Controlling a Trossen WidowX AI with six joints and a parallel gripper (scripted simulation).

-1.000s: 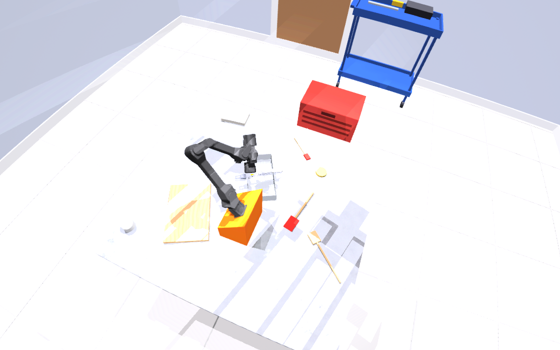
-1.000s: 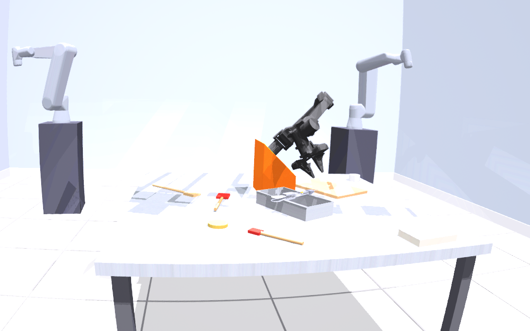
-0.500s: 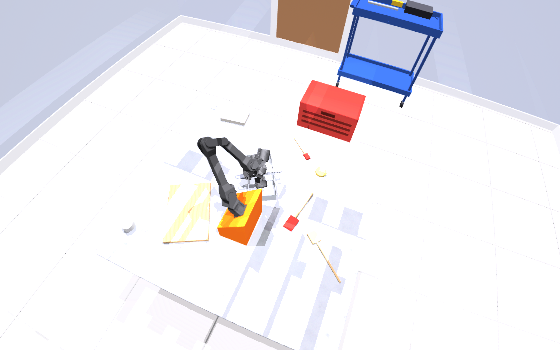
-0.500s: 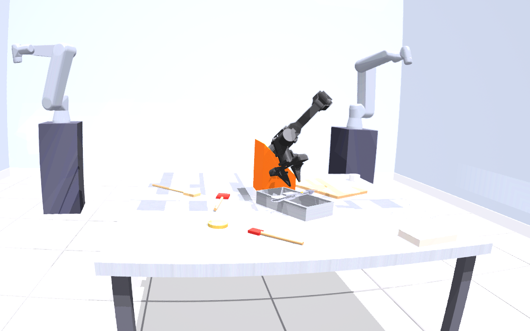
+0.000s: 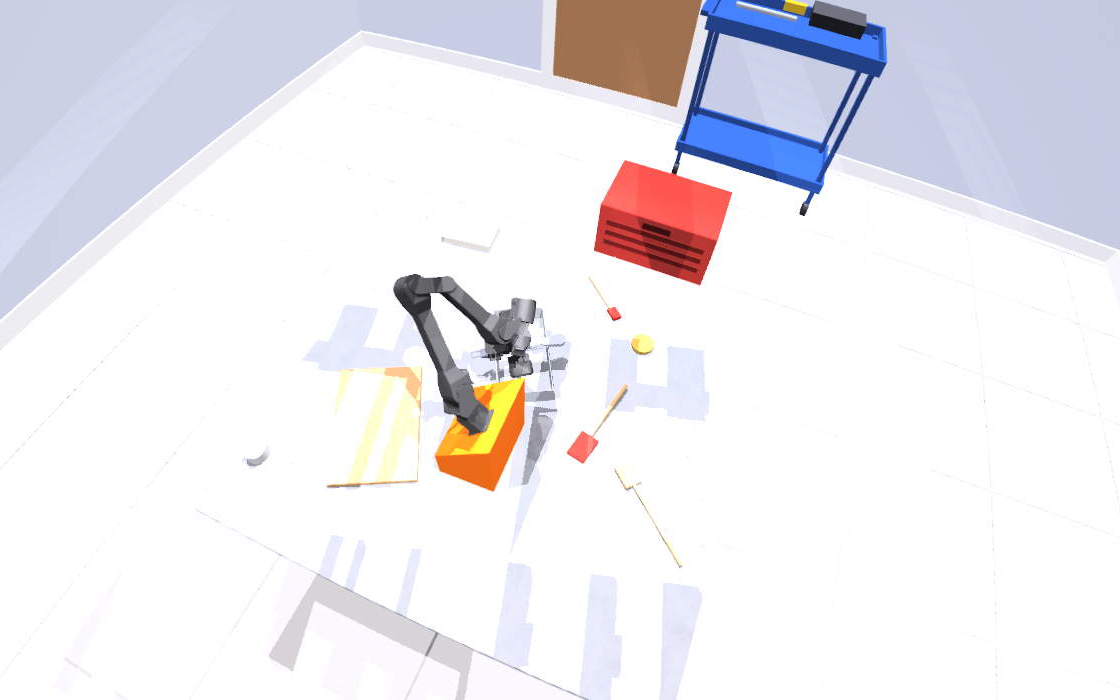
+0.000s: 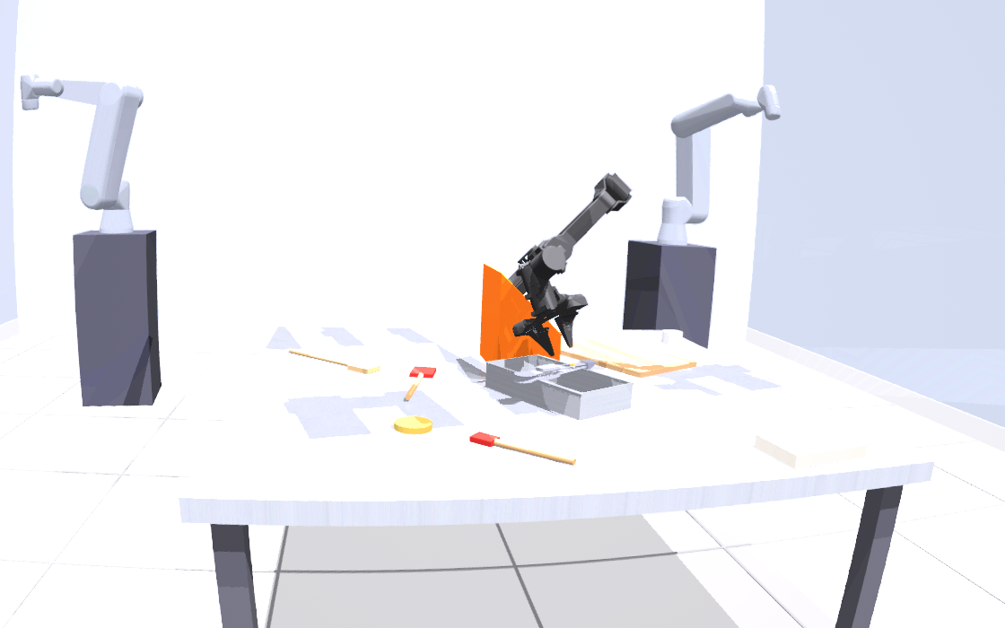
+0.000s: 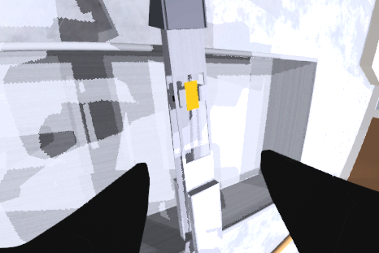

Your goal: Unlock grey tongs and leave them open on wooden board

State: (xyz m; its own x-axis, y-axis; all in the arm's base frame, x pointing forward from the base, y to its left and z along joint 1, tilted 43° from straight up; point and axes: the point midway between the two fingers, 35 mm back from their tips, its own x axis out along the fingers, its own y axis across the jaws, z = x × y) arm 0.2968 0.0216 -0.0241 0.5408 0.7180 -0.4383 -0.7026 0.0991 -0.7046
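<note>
The yellow lock lies 3 cm to the left of my gripper tip and 3 cm below it. From my gripper tip the other things lie so: wooden board 30 cm behind, 32 cm to the left, 9 cm below; grey roasting tin 2 cm ahead, 2 cm to the right, 7 cm below; block 49 cm ahead, 30 cm to the left, 8 cm below.
</note>
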